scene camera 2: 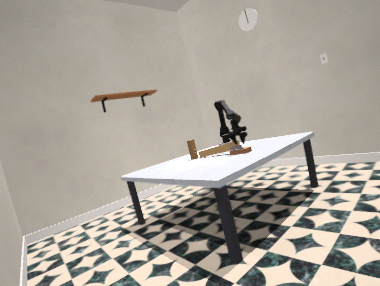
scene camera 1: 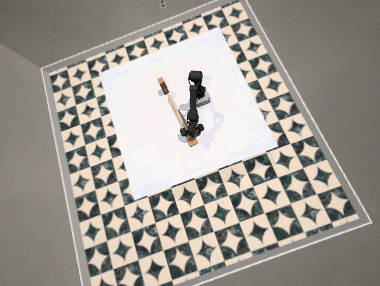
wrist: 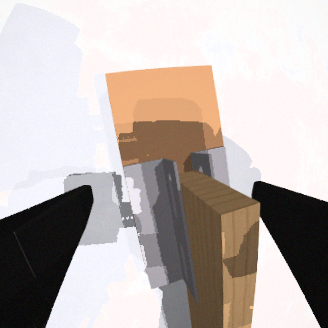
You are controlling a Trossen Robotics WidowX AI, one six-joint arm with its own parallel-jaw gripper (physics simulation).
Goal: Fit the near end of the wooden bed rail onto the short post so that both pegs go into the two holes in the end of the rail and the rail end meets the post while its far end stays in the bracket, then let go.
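Where they show: gripper, fingertip midpoint: (scene camera 2: 240, 144) (wrist: 173, 191); arm's base at its link origin: (scene camera 2: 226, 141) (scene camera 1: 200, 94).
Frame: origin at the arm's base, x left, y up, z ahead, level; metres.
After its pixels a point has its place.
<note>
The wooden rail (scene camera 1: 177, 111) {y 0.000, x 0.076, z 0.237 m} (scene camera 2: 216, 150) {y -0.030, x 0.089, z 0.247 m} (wrist: 240, 300) {y 0.019, x 0.263, z 0.216 m} runs from the grey bracket (wrist: 152, 215) {y -0.042, x 0.289, z 0.186 m} toward the upright post (scene camera 1: 161, 81) {y 0.101, x -0.176, z 0.276 m} (scene camera 2: 192, 149) {y 0.013, x -0.166, z 0.296 m}. In scene camera 2 the rail looks higher at its bracket end. Its other end is close to the post; a narrow gap seems to show, and the pegs and holes cannot be made out. My gripper (scene camera 1: 192, 133) {y -0.013, x 0.313, z 0.193 m} (scene camera 2: 240, 143) {y -0.013, x 0.313, z 0.193 m} (wrist: 173, 191) {y -0.013, x 0.313, z 0.193 m} is open and empty over the bracket end. In the wrist view the rail end shows between the fingers, nearer the right one; the bracket's left cheek also lies between them.
The bracket sits on an orange-brown block (scene camera 1: 193, 143) {y -0.045, x 0.380, z 0.200 m} (scene camera 2: 242, 150) {y -0.055, x 0.359, z 0.240 m} (wrist: 155, 85) {y -0.044, x 0.378, z 0.192 m} on the white table (scene camera 1: 150, 170) {y -0.080, x 0.471, z 0.635 m} (scene camera 2: 170, 172) {y -0.080, x 0.043, z 0.713 m}. The arm's grey base (scene camera 1: 203, 100) {y 0.002, x 0.064, z -0.007 m} stands beside the rail. A wall shelf (scene camera 2: 124, 95) is far behind the table.
</note>
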